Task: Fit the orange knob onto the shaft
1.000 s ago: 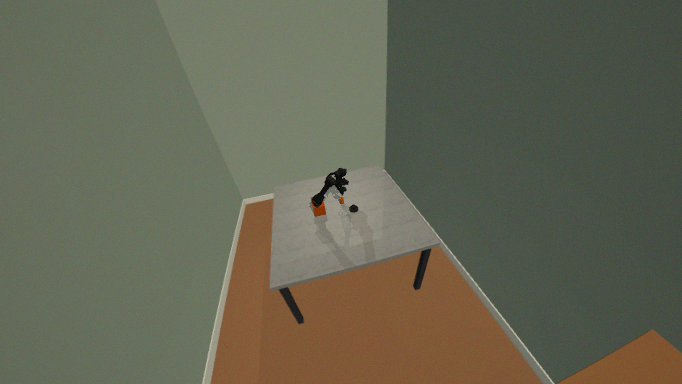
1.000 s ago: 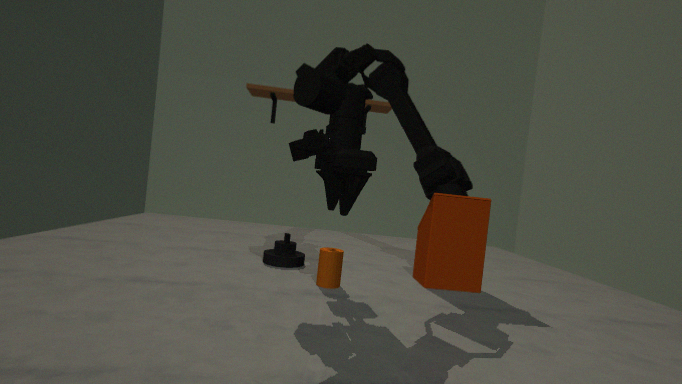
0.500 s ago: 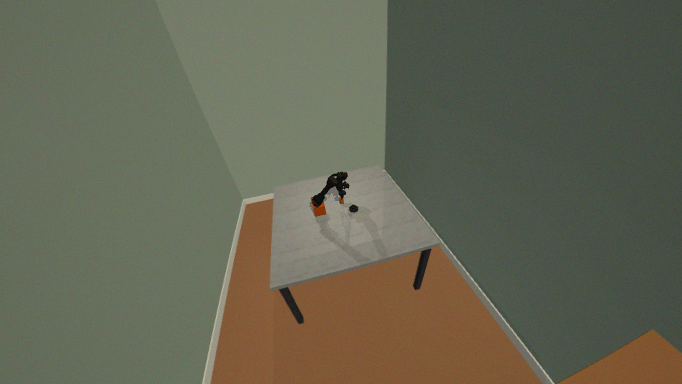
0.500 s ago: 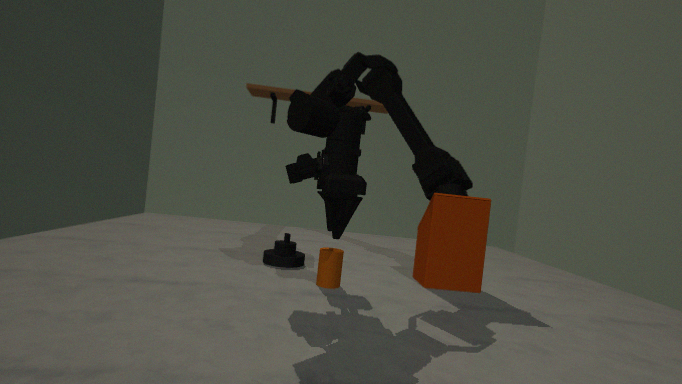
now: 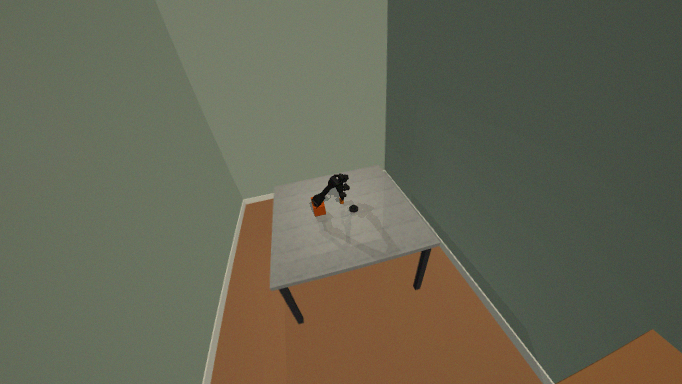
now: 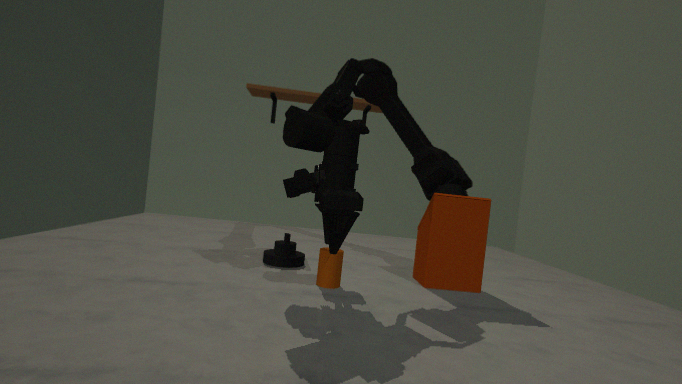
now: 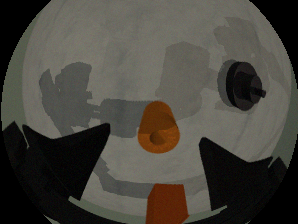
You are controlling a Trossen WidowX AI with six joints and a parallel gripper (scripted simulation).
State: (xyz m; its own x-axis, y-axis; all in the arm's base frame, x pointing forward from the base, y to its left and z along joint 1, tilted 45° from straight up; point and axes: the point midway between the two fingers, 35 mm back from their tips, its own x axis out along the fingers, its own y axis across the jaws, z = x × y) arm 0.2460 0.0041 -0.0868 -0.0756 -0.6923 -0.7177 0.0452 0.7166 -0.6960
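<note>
My gripper tip is now 30 mm above the orange knob. Also, from my gripper tip: pedestal (70 mm ahead, 150 mm to the right, 30 mm below).
</note>
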